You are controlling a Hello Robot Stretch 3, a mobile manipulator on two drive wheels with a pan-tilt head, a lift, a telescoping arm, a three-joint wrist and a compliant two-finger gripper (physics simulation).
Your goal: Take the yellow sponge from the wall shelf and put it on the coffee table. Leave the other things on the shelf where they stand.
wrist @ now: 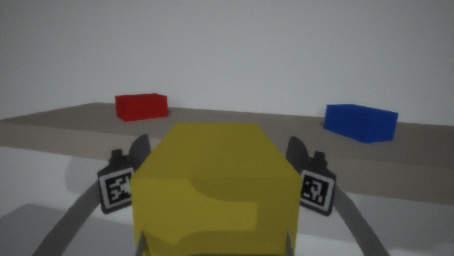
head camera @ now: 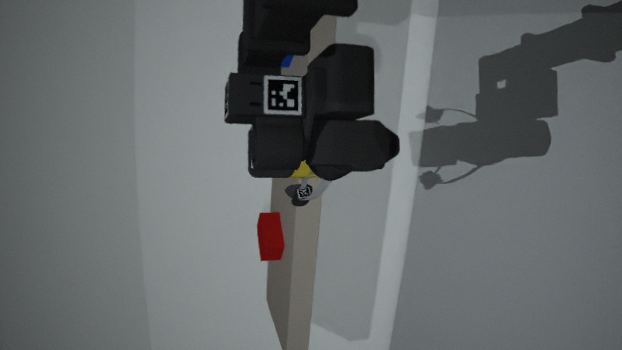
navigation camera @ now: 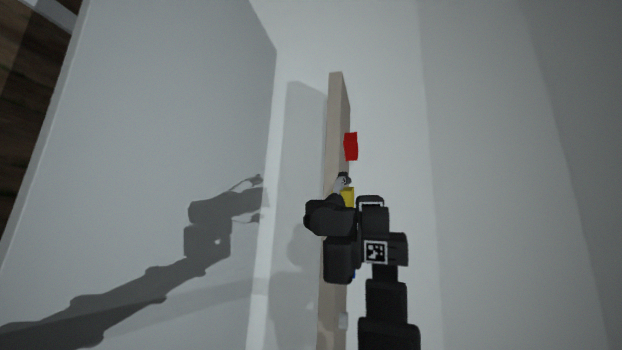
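Places are measured from the robot's base along level axes (x ahead, y left, z up), in metres.
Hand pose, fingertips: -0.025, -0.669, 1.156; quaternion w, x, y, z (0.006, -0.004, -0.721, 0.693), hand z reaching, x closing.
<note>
Each offset is from my fingertips to the centre of the thing, as dx, dy, dz. Level surfaces: height alone.
My gripper (wrist: 219,154) is shut on the yellow sponge @(+0.002, +0.045, +0.004) (head camera: 302,171) (navigation camera: 347,197) (wrist: 215,185), with a fingertip on each side of it in the wrist view. The sponge is in front of the wall shelf (head camera: 304,250) (navigation camera: 334,125) (wrist: 410,175), and the shelf's front edge passes behind it in the wrist view. Its underside is hidden. The wrist and gripper body cover much of the sponge and the middle of the shelf in the head and navigation views. I cannot make out the coffee table with certainty.
A red block @(+0.169, -0.325, -0.019) (head camera: 271,236) (navigation camera: 351,146) (wrist: 141,107) and a blue block @(-0.239, -0.205, -0.019) (head camera: 287,61) (navigation camera: 354,274) (wrist: 357,122) stand on the shelf, either side of the sponge. A small whitish object @(-0.404, -0.138, -0.029) (navigation camera: 343,320) is farther along. A broad pale surface @(dz -0.436) (navigation camera: 165,110) carries the arm's shadow.
</note>
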